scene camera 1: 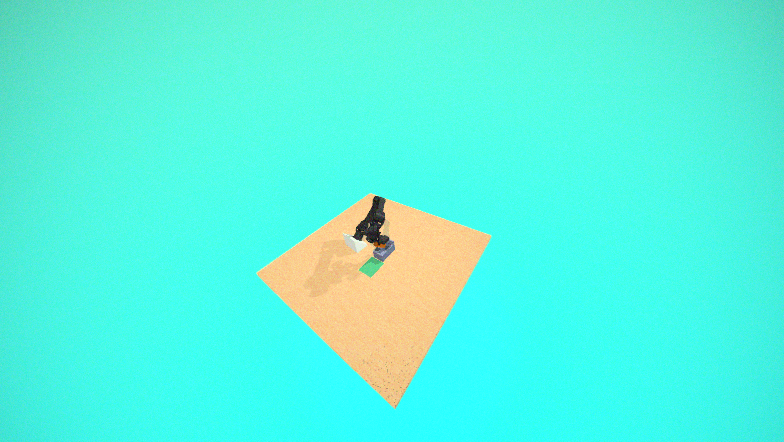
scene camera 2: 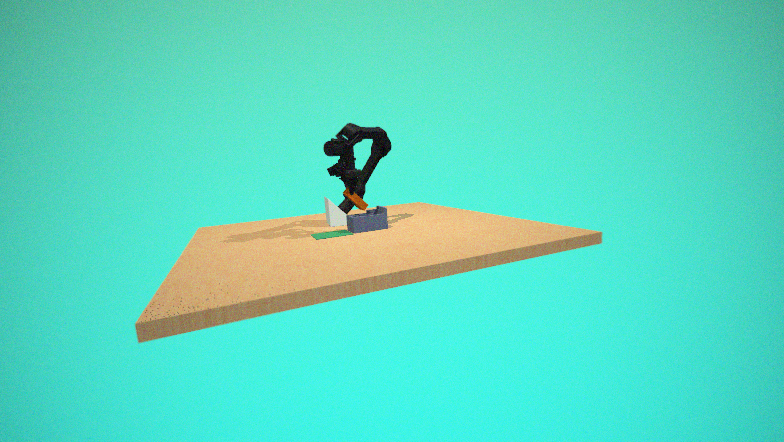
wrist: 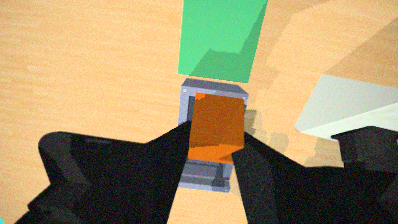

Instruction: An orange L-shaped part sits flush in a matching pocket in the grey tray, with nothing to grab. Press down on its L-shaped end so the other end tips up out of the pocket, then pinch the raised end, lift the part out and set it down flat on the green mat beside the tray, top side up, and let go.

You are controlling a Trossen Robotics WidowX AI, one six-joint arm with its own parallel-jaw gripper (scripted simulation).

Observation:
My gripper (scene camera 2: 350,194) holds an orange L-shaped part (wrist: 217,129).
My gripper also shows in the wrist view (wrist: 211,129).

